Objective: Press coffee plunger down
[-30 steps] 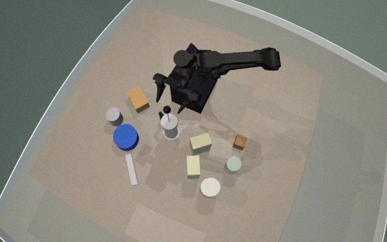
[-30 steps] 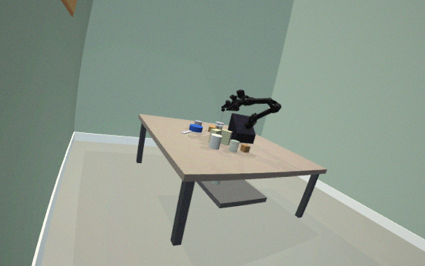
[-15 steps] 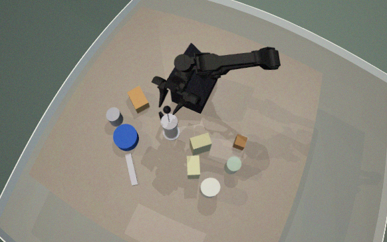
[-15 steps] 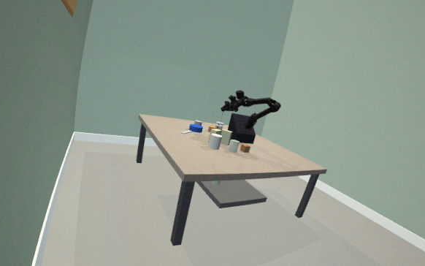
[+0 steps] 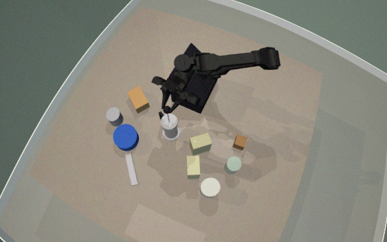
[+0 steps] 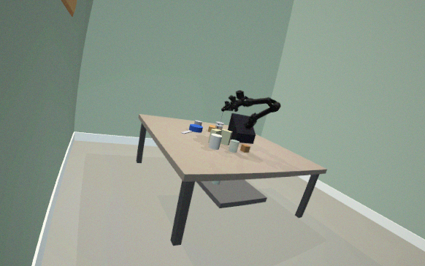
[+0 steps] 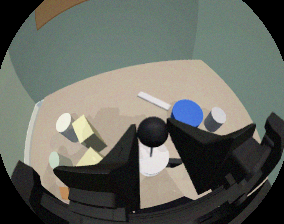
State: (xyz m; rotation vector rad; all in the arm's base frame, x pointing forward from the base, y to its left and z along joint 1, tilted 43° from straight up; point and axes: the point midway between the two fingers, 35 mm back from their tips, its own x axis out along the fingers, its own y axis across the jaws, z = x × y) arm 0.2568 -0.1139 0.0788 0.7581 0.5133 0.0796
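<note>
The coffee press is 13 cm below my gripper tip, 1 cm to the right of it and 1 cm behind it. The rest, counted from my gripper tip: blue disc (23 cm below, 18 cm to the right, 11 cm ahead); orange block (23 cm below, 22 cm to the right, 9 cm behind); flat white strip (25 cm below, 23 cm ahead, 9 cm to the right).
</note>
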